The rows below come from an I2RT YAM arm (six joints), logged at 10 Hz.
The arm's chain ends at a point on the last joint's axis. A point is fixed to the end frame.
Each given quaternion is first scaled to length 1.
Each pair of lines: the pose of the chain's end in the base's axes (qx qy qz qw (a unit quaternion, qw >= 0); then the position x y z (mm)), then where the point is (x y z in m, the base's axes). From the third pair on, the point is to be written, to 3 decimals.
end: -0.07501, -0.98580, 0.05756, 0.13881, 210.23, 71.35, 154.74
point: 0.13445 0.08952 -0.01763
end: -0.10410, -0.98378, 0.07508, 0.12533, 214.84, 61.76, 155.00
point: 0.14453 0.07587 -0.02005
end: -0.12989, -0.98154, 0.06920, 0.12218, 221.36, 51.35, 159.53
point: 0.154 0.070 -0.016
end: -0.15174, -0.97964, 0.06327, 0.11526, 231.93, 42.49, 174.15
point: 0.168 0.065 -0.003
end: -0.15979, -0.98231, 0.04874, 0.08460, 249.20, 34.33, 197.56
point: 0.198 0.060 0.017
